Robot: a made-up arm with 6 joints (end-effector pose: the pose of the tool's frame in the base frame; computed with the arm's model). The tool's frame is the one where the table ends. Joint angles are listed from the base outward.
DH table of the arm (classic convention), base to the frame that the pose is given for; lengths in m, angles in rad. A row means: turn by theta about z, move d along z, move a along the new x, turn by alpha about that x. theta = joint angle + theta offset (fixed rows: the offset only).
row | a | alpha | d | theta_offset
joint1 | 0.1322 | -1.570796 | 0.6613 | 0
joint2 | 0.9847 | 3.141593 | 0 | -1.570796
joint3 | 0.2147 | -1.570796 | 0 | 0
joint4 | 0 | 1.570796 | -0.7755 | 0
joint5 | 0 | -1.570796 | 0 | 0
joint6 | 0 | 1.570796 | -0.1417 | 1.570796
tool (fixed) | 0 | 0 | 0 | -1.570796
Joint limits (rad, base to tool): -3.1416..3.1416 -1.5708..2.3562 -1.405..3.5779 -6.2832..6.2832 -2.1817..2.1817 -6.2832..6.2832
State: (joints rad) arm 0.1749 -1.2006 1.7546 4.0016 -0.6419 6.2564
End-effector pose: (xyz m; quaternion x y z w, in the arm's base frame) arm -1.6945 -0.2341 0.9169 -0.1699 -0.3861 0.9020 0.0921
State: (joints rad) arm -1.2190 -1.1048 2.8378 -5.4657 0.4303 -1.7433
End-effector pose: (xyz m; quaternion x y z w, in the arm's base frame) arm -0.3708 1.1354 0.2768 0.7411 0.4353 -0.4913 0.1413
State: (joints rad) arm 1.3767 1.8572 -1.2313 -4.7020 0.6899 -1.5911
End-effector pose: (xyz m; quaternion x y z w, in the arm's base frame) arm -0.0490 0.2181 0.1227 -0.3366 0.9414 0.0159 0.0125
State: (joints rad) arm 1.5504 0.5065 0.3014 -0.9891 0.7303 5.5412
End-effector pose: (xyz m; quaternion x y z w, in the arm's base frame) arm 0.1101 1.5249 1.6040 0.7055 0.2845 0.3636 0.5377
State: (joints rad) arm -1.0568 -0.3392 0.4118 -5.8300 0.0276 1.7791
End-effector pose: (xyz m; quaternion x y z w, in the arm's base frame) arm 0.1618 -0.2831 2.3752 -0.8054 0.2720 -0.4953 0.1793
